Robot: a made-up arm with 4 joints. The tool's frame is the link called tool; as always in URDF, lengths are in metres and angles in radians. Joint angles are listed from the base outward.
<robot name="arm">
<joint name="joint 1" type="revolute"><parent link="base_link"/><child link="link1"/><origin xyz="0 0 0.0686" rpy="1.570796 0 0"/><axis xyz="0 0 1"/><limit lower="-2.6" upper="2.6"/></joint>
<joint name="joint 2" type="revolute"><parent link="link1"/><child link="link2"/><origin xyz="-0.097 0.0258 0.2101" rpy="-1.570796 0 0"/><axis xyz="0 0 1"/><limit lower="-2.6" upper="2.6"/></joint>
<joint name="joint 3" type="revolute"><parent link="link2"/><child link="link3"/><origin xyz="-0.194 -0.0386 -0.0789" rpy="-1.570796 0 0"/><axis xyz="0 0 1"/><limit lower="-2.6" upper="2.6"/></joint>
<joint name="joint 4" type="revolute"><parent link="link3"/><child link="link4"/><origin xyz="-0.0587 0.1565 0.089" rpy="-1.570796 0 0"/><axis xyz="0 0 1"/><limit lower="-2.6" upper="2.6"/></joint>
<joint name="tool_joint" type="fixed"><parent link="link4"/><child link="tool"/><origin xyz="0.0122 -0.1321 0.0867" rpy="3.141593 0 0"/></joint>
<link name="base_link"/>
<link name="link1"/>
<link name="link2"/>
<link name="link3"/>
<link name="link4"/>
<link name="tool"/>
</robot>
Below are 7 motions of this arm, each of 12 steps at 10 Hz.
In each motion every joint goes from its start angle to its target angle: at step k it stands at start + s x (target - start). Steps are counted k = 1, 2, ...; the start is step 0. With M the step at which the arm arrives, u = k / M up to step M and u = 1 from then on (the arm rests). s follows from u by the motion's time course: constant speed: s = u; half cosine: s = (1 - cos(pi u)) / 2; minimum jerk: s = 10 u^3 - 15 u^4 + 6 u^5.
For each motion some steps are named. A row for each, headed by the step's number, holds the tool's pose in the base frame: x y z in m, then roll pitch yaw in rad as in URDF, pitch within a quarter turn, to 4 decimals.
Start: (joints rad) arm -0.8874 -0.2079 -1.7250 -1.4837
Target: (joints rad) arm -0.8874 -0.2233 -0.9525 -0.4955
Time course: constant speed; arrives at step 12
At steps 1, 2, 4, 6, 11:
1: -0.1786 -0.1407 -0.0564 -0.7962 0.0412 1.3178
2: -0.1942 -0.1283 -0.0579 -0.7347 -0.0052 1.2483
4: -0.2227 -0.1040 -0.0567 -0.6074 -0.0726 1.0916
6: -0.2471 -0.0812 -0.0510 -0.4797 -0.1033 0.9168
11: -0.2890 -0.0354 -0.0256 -0.2209 -0.0233 0.4511

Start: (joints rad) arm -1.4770 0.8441 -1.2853 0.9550
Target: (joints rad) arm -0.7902 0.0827 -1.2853 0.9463
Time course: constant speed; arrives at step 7
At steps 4, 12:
4: -0.1036 -0.0806 0.1191 0.3988 0.1587 -0.7613
12: -0.0850 -0.0882 0.0575 0.4467 -0.2327 -0.9560

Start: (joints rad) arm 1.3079 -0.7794 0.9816 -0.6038
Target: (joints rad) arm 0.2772 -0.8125 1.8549 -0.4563
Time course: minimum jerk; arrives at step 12
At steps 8, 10, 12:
8: -0.2730 0.2161 0.0132 1.2548 0.6990 0.5323
10: -0.2702 0.2019 0.0976 1.6219 0.8827 0.8314
12: -0.2666 0.1986 0.1142 1.7160 0.9086 0.9106

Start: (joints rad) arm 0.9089 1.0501 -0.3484 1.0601
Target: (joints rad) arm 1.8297 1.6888 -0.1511 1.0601
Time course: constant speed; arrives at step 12
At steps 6, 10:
6: 0.2250 -0.2611 -0.1957 -1.0613 -1.2679 1.3282
10: 0.3003 -0.2994 -0.1010 -1.7660 -1.0209 1.9227

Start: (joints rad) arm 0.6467 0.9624 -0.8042 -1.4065
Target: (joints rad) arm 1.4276 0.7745 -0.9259 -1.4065
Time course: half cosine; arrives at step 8
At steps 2, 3, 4, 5, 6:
2: 0.0645 -0.2754 -0.3611 -1.3572 0.4280 2.3049
3: 0.1186 -0.2660 -0.3475 -1.4994 0.4918 2.2324
4: 0.1793 -0.2552 -0.3222 -1.6808 0.5539 2.1358
5: 0.2352 -0.2447 -0.2876 -1.8757 0.5998 2.0290
6: 0.2777 -0.2360 -0.2517 -2.0492 0.6251 1.9332

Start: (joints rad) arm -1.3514 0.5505 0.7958 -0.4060
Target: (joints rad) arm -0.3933 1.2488 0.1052 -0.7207
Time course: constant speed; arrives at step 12
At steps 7, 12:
7: -0.4900 -0.4411 0.2365 1.0433 0.2158 1.8146
12: -0.4392 -0.4974 -0.0530 0.4312 -0.0765 1.9727

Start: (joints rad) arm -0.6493 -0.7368 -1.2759 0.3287
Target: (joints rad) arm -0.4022 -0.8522 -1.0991 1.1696
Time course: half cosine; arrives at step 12
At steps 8, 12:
8: -0.0256 -0.1683 -0.0333 0.5245 -0.7255 -1.7844
12: -0.0345 -0.1905 -0.0290 0.6874 -0.5772 -2.0603

